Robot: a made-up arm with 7 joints. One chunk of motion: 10 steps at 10 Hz.
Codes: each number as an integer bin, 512 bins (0 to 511) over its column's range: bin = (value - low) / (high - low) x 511, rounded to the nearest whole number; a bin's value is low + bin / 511 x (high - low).
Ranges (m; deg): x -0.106..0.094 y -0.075..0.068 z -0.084..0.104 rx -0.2..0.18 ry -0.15..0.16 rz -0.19..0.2
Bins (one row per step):
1: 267 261 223 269 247 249
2: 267 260 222 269 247 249
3: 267 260 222 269 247 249
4: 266 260 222 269 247 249
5: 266 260 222 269 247 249
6: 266 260 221 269 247 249
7: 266 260 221 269 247 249
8: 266 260 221 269 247 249
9: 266 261 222 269 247 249
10: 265 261 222 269 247 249
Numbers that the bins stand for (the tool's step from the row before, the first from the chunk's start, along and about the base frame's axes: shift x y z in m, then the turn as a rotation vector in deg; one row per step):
1: -0.00150 -0.00196 -0.00196 0.000 0.000 0.000
2: -0.00150 -0.00224 -0.00232 0.000 0.000 0.000
3: -0.00150 -0.00224 -0.00232 0.000 0.000 0.000
4: -0.00189 -0.00224 -0.00232 0.000 0.000 0.000
5: -0.00189 -0.00224 -0.00232 0.000 0.000 0.000
6: -0.00189 -0.00224 -0.00269 0.000 0.000 0.000
7: -0.00189 -0.00224 -0.00269 0.000 0.000 0.000
8: -0.00189 -0.00224 -0.00269 0.000 0.000 0.000
9: -0.00189 -0.00196 -0.00232 0.000 0.000 0.000
10: -0.00228 -0.00196 -0.00232 0.000 0.000 0.000

